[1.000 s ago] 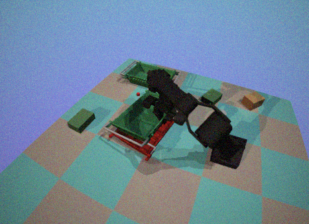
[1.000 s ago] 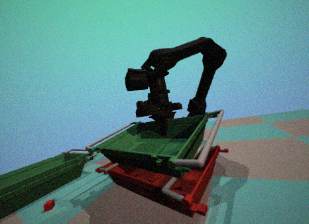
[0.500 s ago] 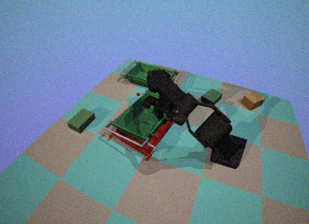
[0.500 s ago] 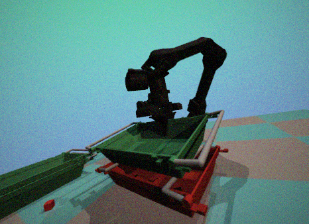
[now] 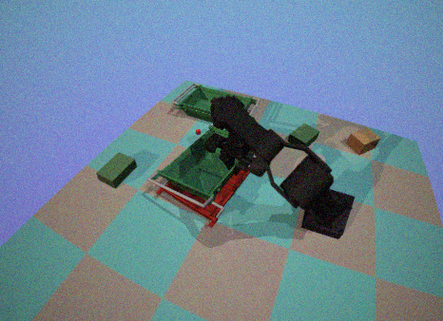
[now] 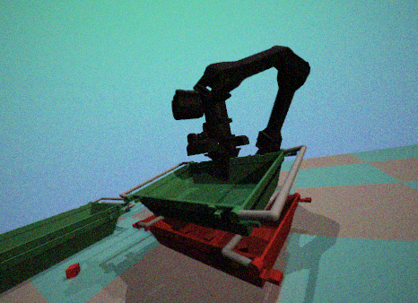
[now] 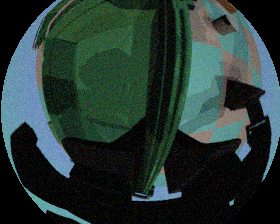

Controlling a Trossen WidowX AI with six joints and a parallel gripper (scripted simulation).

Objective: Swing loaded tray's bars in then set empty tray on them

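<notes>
Right now the green tray is 80 mm ahead of my gripper tip, 20 mm to the right of it and 20 mm above it. Also, from my gripper tip: grey cylinder 250 mm behind, 210 mm to the right, 70 mm below; small red block 240 mm ahead, 250 mm to the right, 100 mm below; red cube 80 mm behind, 290 mm to the right, 100 mm below.
</notes>
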